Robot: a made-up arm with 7 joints.
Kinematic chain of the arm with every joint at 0, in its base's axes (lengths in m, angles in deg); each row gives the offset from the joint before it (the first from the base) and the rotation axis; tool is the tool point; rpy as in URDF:
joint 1: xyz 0.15 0 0.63 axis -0.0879 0.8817 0.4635
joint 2: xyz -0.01 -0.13 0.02 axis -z
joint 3: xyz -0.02 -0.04 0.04 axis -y
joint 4: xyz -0.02 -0.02 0 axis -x
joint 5: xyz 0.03 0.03 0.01 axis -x
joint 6: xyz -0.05 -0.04 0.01 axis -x
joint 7: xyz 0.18 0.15 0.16 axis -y
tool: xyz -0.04 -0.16 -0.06 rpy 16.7 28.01 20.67
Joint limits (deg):
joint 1: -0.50..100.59
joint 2: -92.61..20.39
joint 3: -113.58..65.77
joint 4: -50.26..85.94
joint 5: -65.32..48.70
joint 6: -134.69..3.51
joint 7: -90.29..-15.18
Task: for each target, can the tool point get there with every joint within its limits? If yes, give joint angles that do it. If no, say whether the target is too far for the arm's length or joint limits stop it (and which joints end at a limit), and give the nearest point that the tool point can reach.
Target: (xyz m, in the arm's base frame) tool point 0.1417 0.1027 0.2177
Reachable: no: joint limits stop it (at a limit: joint 1, joint 4, joint 5, joint 7) | nearest point 0.1800 0.0511 0.3308 | short by 0.130 m
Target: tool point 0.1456 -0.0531 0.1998
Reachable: no: joint limits stop it (at a limit: joint 1, joint 3, joint 4, joint 7) | nearest point 0.1757 -0.0586 0.3031 | short by 0.108 m
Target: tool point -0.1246 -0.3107 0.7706
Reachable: no: joint limits stop it (at a limit: joint 2, joint 3, joint 5, joint 7) | nearest point -0.0795 -0.2808 0.7384 | short by 0.063 m
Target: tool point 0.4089 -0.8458 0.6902
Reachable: no: too far | nearest point 0.2854 -0.4097 0.6881 | short by 0.453 m
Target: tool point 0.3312 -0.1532 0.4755
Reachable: yes | joints 56.23 -46.60 -3.75 -31.04 5.62 -95.72 -41.08
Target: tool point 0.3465 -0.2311 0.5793
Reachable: yes | joints 22.56 4.94 -86.77 -15.36 33.08 -31.65 -59.84
